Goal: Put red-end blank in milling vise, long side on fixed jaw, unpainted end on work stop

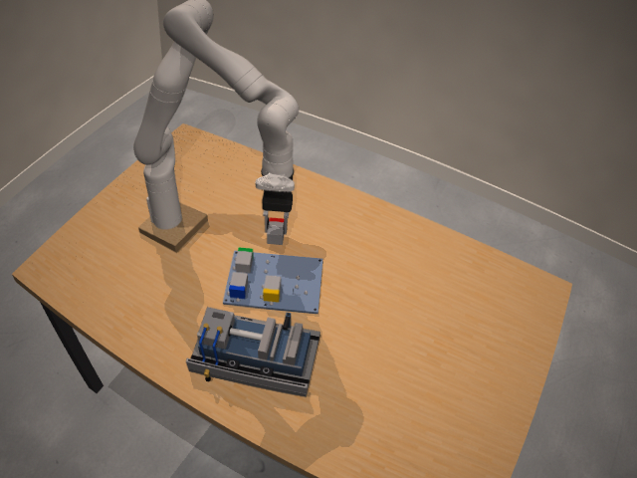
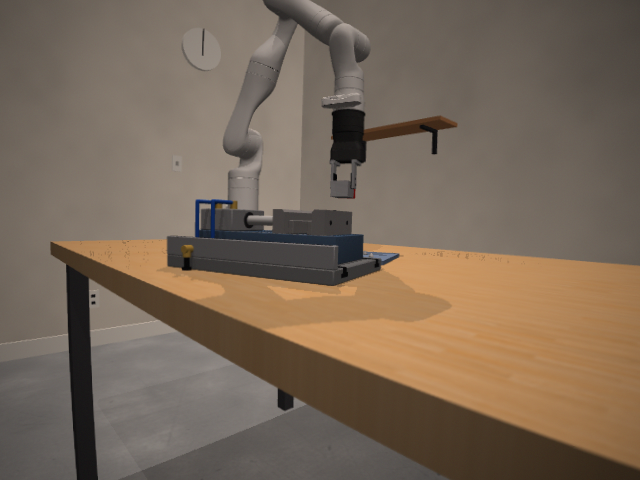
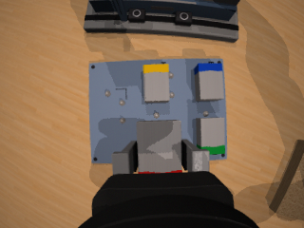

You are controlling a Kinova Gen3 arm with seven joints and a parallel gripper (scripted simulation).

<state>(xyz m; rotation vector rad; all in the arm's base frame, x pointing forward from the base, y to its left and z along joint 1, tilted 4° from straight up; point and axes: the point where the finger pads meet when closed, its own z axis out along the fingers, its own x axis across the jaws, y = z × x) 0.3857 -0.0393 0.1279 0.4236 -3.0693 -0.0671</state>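
Right now my hand is 20 mm above the red-ended blank. Also, from my hand: green-ended blank 90 mm behind, 20 mm to the right, 150 mm below; then yellow-ended blank 20 mm ahead, 90 mm to the right, 150 mm below; then blue-ended blank 60 mm behind, 110 mm to the right, 150 mm below.
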